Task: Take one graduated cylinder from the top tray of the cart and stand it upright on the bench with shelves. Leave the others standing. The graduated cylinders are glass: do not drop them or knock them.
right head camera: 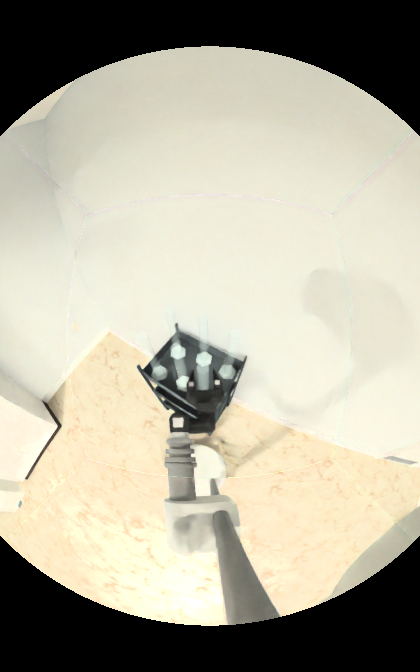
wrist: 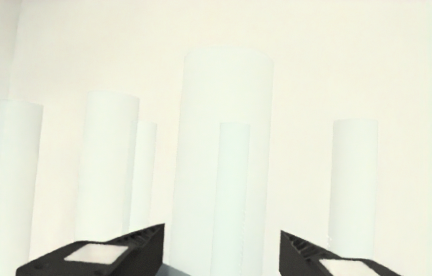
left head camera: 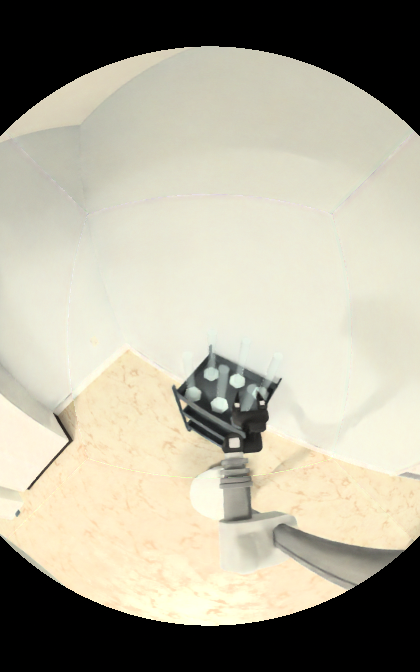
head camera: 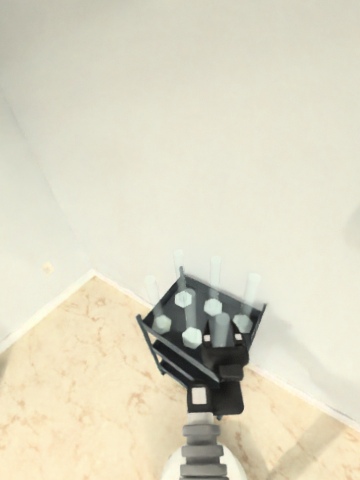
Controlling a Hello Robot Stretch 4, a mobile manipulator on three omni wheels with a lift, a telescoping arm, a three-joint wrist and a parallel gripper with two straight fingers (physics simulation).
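Frame: origin at the robot's base, x up, y ahead, z left, level; centimetres.
Seen in the pictures: gripper, fingertip midpoint: (wrist: 221,246) (head camera: 219,320).
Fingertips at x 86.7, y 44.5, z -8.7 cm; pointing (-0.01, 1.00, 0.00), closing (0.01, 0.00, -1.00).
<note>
Offsets run from my fingertips to a thing's middle.
Several clear graduated cylinders stand upright on hexagonal bases on the dark top tray of the cart (head camera: 227,294) (left head camera: 257,372) (right head camera: 217,350). My gripper (head camera: 222,337) (left head camera: 249,404) (right head camera: 204,383) (wrist: 221,246) is open over the tray's near right part. The nearest cylinder {dx -6.4, dy -4.8, dz +0.3 cm} (head camera: 220,327) (left head camera: 248,395) (right head camera: 202,377) (wrist: 195,150) rises upright between the two spread fingers, with gaps on both sides in the wrist view. Its base is hidden by the gripper. Another cylinder {dx -6.4, dy +4.5, dz +10.0 cm} (head camera: 190,310) (wrist: 107,165) stands to its left, and one {dx -6.4, dy +9.9, dz -13.4 cm} (head camera: 253,290) (wrist: 355,185) behind to its right. The bench with shelves cannot be made out.
Pale walls (head camera: 190,150) meet in a corner behind the cart, with the wall close to its back edge. A white block-like piece of furniture (left head camera: 25,445) (right head camera: 20,440) with a dark lower edge stands at the far left. My arm (left head camera: 236,500) (right head camera: 181,482) reaches in from the near side.
</note>
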